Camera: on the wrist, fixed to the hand. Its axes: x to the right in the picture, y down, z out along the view.
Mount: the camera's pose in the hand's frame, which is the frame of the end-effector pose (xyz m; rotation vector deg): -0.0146 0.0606 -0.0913 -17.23 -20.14 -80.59
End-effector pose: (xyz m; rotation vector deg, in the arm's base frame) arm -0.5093 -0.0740 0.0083 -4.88 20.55 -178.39
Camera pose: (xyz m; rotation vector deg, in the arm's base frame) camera -0.4997 -0.1121 -0.0950 33.32 -26.70 94.24
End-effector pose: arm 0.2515 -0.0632 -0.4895 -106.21 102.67 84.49
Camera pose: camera 0.2509 -0.1335 -0.4041 -113.04 -5.26 71.64
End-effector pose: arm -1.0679 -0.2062 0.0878 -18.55 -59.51 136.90
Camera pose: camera -1.0403 -0.1932 -0.0185 33.90 -67.05 58.36
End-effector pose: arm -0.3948 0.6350 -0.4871 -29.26 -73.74 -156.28
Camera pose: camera -0.3921 0.5254 -0.5013 0.28 39.59 93.81
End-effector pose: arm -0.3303 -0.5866 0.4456 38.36 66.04 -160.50
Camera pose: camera -0.2710 -0.5702 0.3538 31.66 -74.68 92.85
